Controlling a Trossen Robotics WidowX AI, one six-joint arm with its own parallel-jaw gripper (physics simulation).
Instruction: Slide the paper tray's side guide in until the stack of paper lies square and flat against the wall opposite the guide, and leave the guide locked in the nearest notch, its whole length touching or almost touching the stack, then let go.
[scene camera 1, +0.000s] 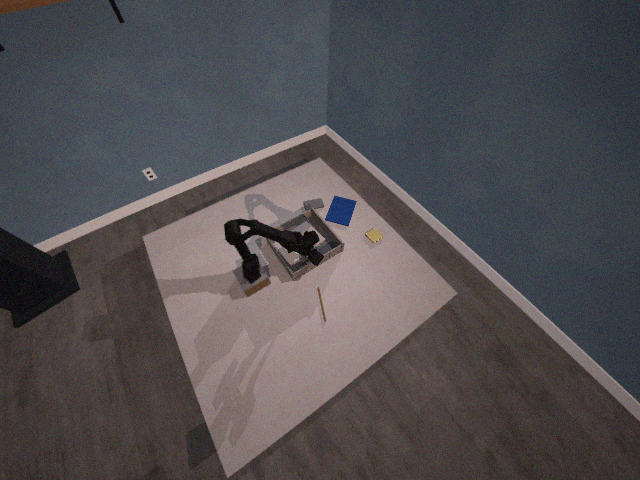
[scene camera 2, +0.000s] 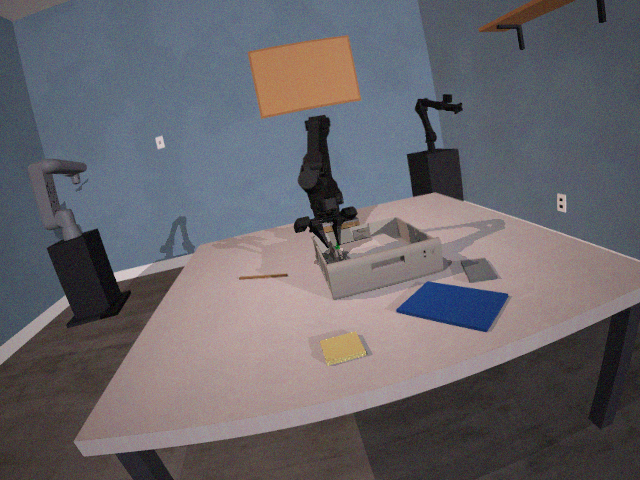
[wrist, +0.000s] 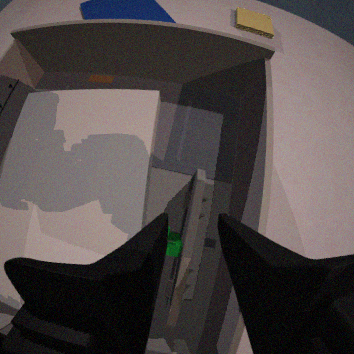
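Pixels of known places: gripper, fingertip midpoint: (scene camera 1: 312, 252) (scene camera 2: 334, 246) (wrist: 192, 219); arm's base, origin of the base link: (scene camera 1: 252, 275).
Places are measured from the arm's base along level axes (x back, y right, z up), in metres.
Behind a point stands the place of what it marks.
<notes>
The grey paper tray (scene camera 1: 330, 254) @[y 0.159, x -0.391, z -0.038 m] (scene camera 2: 361, 280) @[y 0.097, x -0.491, z -0.046 m] (wrist: 150, 50) @[y 0.053, x -0.479, z -0.020 m] stands on the table. The white paper stack (scene camera 2: 385, 246) @[y -0.056, x -0.321, z -0.042 m] (wrist: 100, 120) @[y 0.009, x -0.401, z -0.042 m] lies in its left part in the wrist view; whether it touches the left wall is unclear. The side guide (wrist: 192, 220) @[y 0.102, x -0.313, z -0.004 m], a narrow upright plate, stands right of the stack with a strip of tray floor between them, and runs slightly slanted to the stack's edge. Its green part (scene camera 2: 338, 247) @[y 0.088, x -0.307, z -0.009 m] (wrist: 173, 245) @[y 0.092, x -0.295, z -0.011 m] shows beside the left finger. My gripper (scene camera 2: 334, 248) @[y 0.102, x -0.314, z 0.000 m] (wrist: 192, 219) @[y 0.102, x -0.314, z 0.000 m] is partly open, fingers on either side of the guide, not clamped. The left finger hides part of the gap.
A blue book (scene camera 1: 341, 210) @[y -0.039, x -0.680, z -0.075 m] (scene camera 2: 452, 305) @[y -0.031, x -0.694, z -0.075 m] (wrist: 125, 10) @[y -0.032, x -0.678, z -0.075 m], a yellow pad (scene camera 1: 373, 235) @[y 0.225, x -0.685, z -0.073 m] (scene camera 2: 342, 348) @[y 0.228, x -0.699, z -0.073 m] (wrist: 254, 22) @[y 0.223, x -0.675, z -0.073 m] and a grey slab (scene camera 1: 313, 203) @[y -0.200, x -0.585, z -0.073 m] (scene camera 2: 479, 269) @[y -0.193, x -0.597, z -0.073 m] lie outside the tray. A thin brown stick (scene camera 1: 321, 304) @[y 0.322, x -0.174, z -0.077 m] (scene camera 2: 263, 276) @[y 0.317, x -0.183, z -0.078 m] lies on another side. The tray walls surround my fingers.
</notes>
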